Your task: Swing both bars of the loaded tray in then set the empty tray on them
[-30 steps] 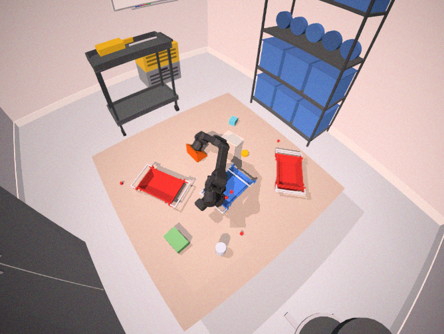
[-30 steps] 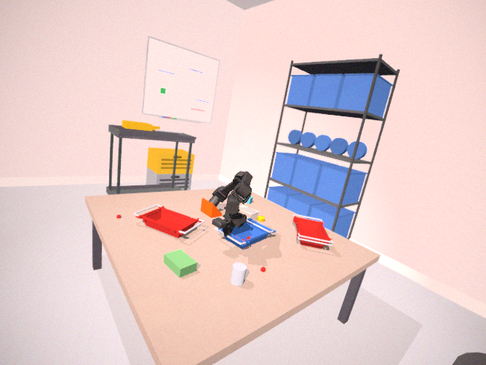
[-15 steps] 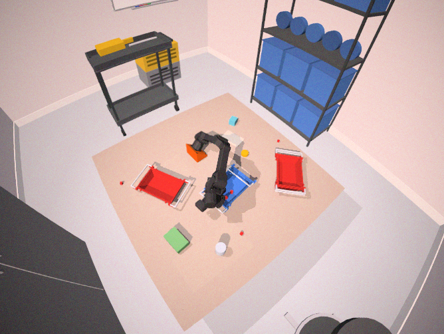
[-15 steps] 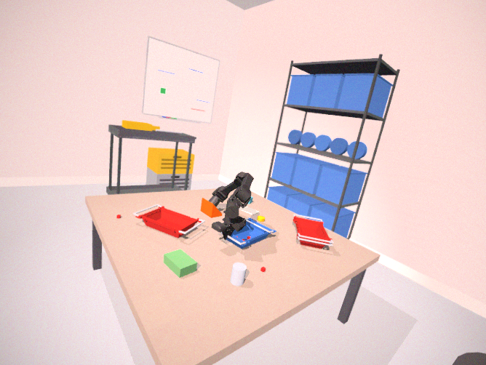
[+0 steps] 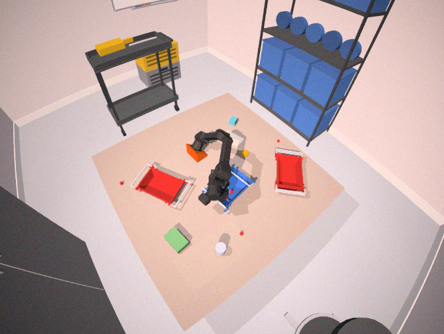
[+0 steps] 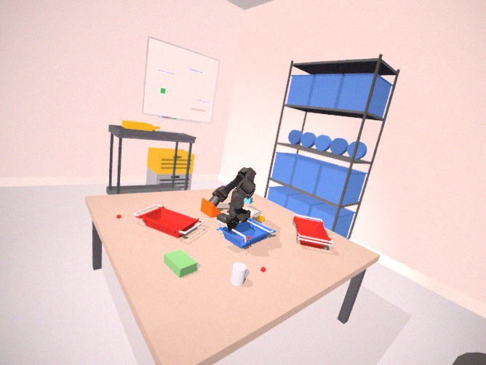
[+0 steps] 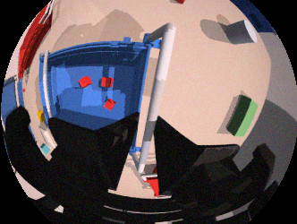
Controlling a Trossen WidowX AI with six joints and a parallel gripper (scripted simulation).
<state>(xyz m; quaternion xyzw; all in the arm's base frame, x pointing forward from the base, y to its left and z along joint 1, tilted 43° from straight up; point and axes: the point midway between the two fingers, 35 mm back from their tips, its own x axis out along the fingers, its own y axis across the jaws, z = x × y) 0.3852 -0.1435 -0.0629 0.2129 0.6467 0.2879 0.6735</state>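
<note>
My gripper tip is 290 mm past the red tray, 190 mm to the left of it and 30 mm above it. The rest, counted from my gripper tip: cream pad 440 mm to the left, 330 mm behind, 80 mm below; then yellow puck 410 mm to the left, 170 mm behind, 70 mm below; then green block 300 mm to the right, 60 mm below, 50 mm ahead.
</note>
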